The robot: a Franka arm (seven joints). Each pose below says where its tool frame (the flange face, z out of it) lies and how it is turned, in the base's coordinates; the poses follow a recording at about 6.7 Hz.
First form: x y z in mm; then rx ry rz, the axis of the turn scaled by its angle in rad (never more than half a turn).
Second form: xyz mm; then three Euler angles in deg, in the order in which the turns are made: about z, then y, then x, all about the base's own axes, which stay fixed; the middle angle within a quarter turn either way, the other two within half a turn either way. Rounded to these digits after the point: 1 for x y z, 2 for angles.
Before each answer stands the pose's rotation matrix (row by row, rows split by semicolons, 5 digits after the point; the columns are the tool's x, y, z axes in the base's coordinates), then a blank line. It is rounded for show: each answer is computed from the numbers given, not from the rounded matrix.
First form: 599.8 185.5 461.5 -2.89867 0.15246 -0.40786
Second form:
0.95635 -0.07268 0.28303; -0.13080 -0.97260 0.19222; 0.26130 -0.22085 -0.93965

599.8 185.5 461.5 4.35 16.44 -168.44
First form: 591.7 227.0 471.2 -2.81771 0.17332 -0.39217
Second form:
0.95569 -0.07817 0.28380; -0.15724 -0.95059 0.26769; 0.24885 -0.30045 -0.92076

591.7 227.0 471.2 4.68 16.49 -163.79
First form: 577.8 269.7 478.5 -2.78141 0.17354 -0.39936
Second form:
0.95342 -0.07312 0.29266; -0.16406 -0.93983 0.29966; 0.25314 -0.33371 -0.90805

577.8 269.7 478.5 4.39 17.02 -161.74
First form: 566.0 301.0 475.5 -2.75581 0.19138 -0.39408
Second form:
0.95221 -0.08275 0.29403; -0.17992 -0.92985 0.32096; 0.24684 -0.35852 -0.90030

566.0 301.0 475.5 4.97 17.10 -160.38
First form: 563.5 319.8 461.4 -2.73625 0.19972 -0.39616
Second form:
0.95050 -0.08581 0.29865; -0.18907 -0.92244 0.33670; 0.24659 -0.37649 -0.89300

563.5 319.8 461.4 5.16 17.38 -159.34
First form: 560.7 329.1 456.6 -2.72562 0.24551 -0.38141
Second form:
0.94801 -0.11809 0.29552; -0.22010 -0.91399 0.34084; 0.22986 -0.38816 -0.89247

560.7 329.1 456.6 7.10 17.19 -159.10
